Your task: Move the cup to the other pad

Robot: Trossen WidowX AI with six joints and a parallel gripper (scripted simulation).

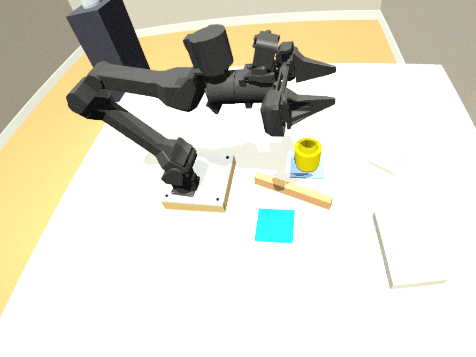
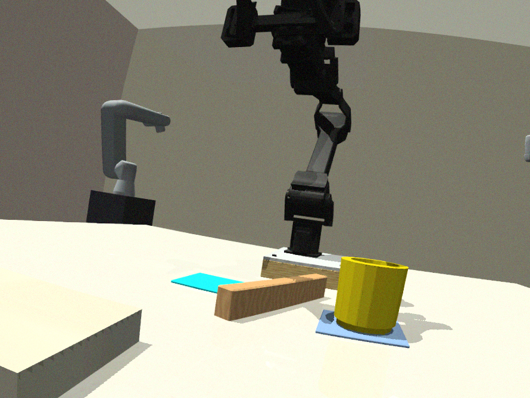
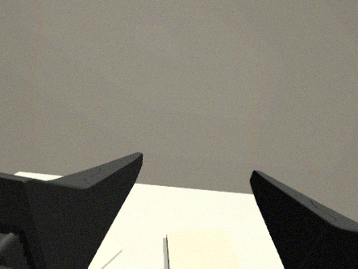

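Right now my gripper tip is 330 mm above the yellow cup, 140 mm to the right of it and 50 mm past it. Also, from my gripper tip: light blue pad 380 mm below, 140 mm to the left, 50 mm behind; then wooden bar 360 mm below, 80 mm behind, 40 mm to the left; then teal pad 380 mm below, 110 mm behind, 60 mm to the right.
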